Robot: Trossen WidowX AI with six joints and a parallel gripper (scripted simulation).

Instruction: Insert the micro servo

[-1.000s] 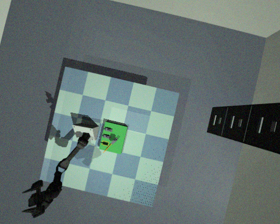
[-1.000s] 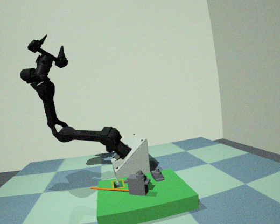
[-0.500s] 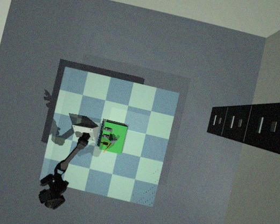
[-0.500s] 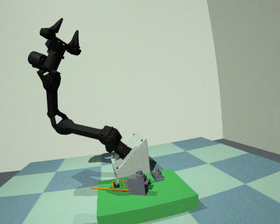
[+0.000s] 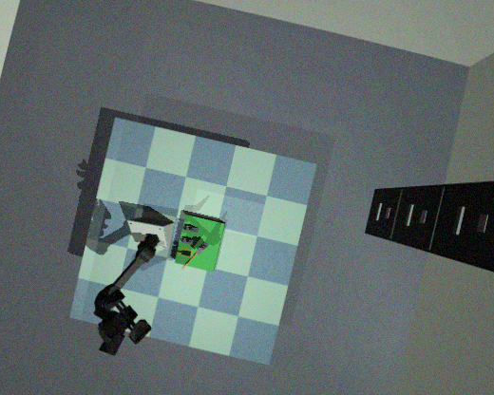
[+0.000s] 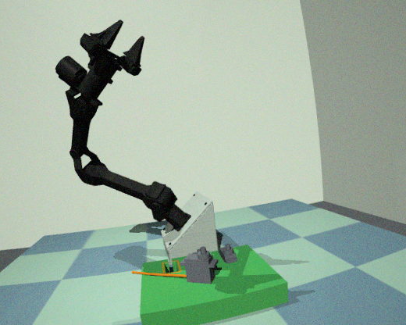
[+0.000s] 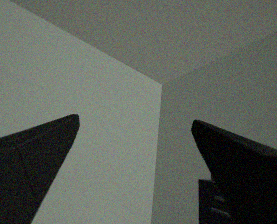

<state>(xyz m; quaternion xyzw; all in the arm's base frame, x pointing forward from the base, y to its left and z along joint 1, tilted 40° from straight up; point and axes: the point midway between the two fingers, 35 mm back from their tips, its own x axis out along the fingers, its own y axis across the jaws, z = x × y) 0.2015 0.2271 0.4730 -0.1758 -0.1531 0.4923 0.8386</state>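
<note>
My gripper tip is 630 mm above the green deck, 120 mm short of it and 80 mm to the right of it.
</note>
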